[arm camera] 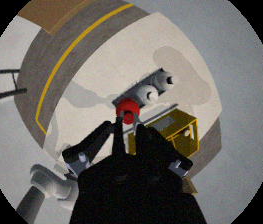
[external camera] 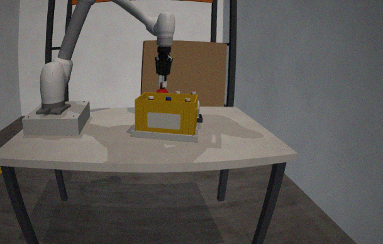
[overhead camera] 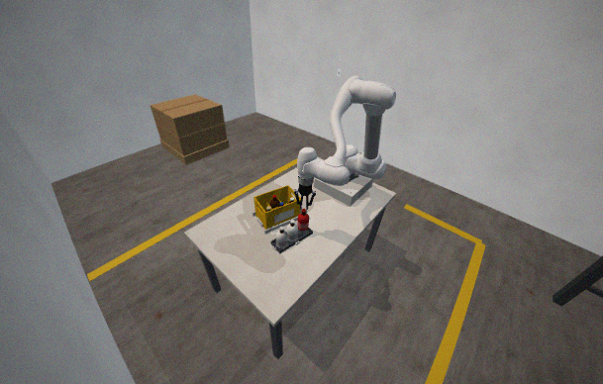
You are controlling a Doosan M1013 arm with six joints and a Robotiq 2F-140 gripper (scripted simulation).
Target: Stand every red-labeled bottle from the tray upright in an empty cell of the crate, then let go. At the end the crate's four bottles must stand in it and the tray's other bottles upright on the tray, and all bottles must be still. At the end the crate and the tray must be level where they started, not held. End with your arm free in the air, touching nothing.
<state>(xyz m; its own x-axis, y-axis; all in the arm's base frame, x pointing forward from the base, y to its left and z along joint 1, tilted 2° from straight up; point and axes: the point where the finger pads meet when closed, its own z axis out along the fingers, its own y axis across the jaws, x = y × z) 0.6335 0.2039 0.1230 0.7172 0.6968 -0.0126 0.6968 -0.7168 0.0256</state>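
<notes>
The red-labeled bottle lies 90 mm below my hand. The rest, counted from my hand: crate: 230 mm to the right, 130 mm below, 40 mm ahead.
</notes>
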